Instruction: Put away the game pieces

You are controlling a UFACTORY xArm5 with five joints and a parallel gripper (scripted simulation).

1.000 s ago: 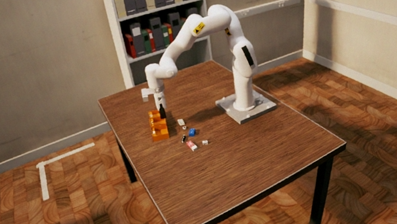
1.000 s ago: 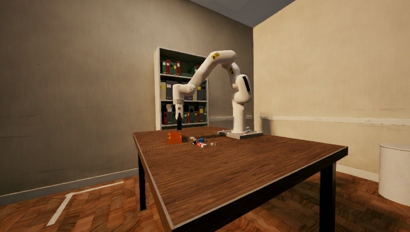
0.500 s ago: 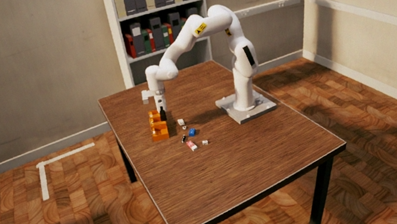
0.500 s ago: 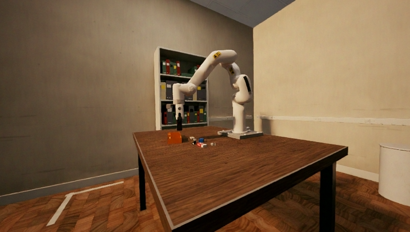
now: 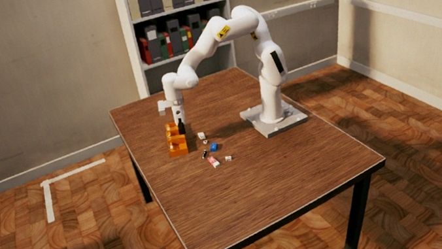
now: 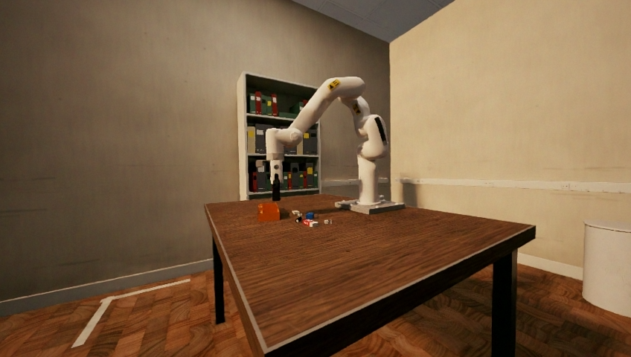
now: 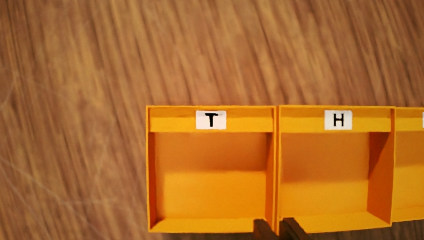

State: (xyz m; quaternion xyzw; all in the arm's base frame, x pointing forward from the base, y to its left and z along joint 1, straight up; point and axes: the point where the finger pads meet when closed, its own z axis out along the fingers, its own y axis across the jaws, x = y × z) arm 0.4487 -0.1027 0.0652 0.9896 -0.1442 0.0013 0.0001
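Right now the white die is 100 mm behind my hand, 80 mm below it and 10 mm to the right of it. Also, from my hand: black piece 140 mm to the left, 80 mm below, 40 mm behind; then blue piece 110 mm to the left, 100 mm behind, 80 mm below; then orange block 70 mm below, 60 mm to the right, 20 mm ahead.
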